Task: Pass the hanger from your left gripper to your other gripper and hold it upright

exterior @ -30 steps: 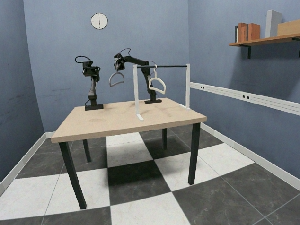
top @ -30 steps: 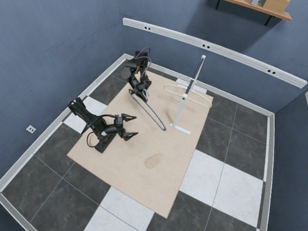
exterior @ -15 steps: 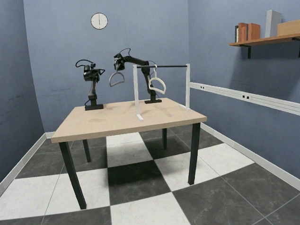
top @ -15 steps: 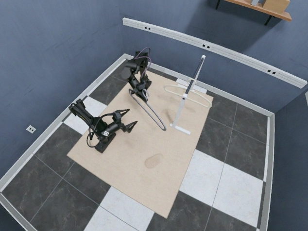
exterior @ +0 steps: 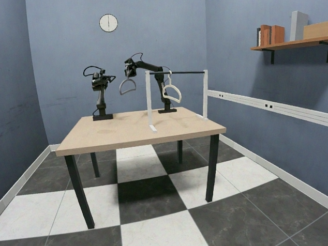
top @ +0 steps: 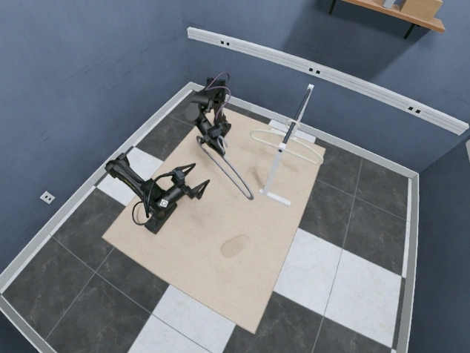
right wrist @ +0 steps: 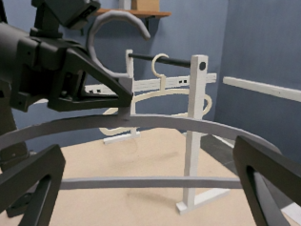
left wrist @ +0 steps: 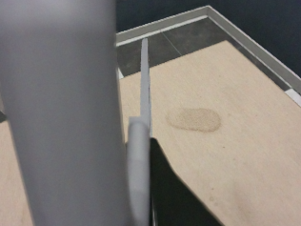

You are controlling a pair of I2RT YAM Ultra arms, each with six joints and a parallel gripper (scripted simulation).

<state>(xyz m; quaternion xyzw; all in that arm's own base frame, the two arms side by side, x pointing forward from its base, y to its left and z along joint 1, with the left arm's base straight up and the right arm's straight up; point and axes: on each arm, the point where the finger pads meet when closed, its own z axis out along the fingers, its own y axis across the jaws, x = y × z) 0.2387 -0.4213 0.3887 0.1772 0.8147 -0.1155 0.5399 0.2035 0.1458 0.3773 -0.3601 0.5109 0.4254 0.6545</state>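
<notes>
The grey hanger lies 3 cm ahead of my right hand, 13 cm to the left of it and 3 cm below it. Round my right hand: cream hanger 24 cm ahead, 43 cm to the left, 9 cm below; white rack 24 cm ahead, 50 cm to the left, 20 cm below.
The grey hanger is 2 cm below my left hand. From my left hand the other things lie so: cream hanger (21 cm ahead, 30 cm to the left, 8 cm below); then white rack (21 cm ahead, 37 cm to the left, 19 cm below).
</notes>
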